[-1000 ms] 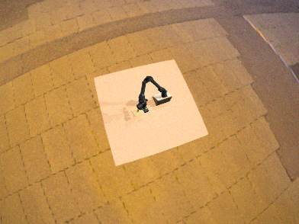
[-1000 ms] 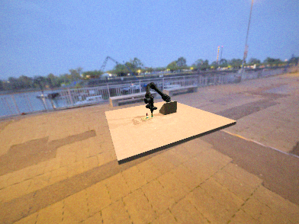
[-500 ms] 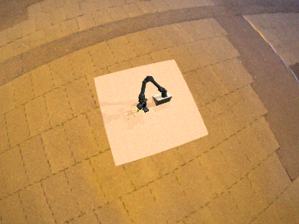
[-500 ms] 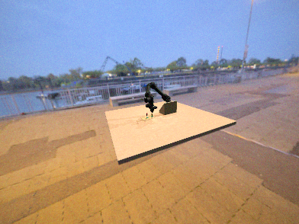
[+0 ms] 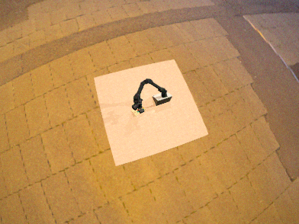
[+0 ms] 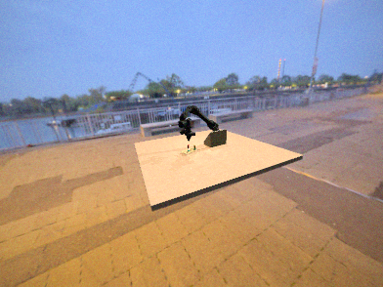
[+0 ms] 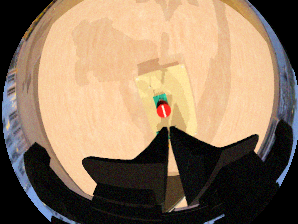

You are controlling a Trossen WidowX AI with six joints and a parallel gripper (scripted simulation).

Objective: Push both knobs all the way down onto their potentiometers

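The red knob is 5 cm below my gripper tip and 1 cm ahead of it. From my gripper tip the other things lie so: yellow knob: 7 cm below, 6 cm behind, 1 cm to the right.
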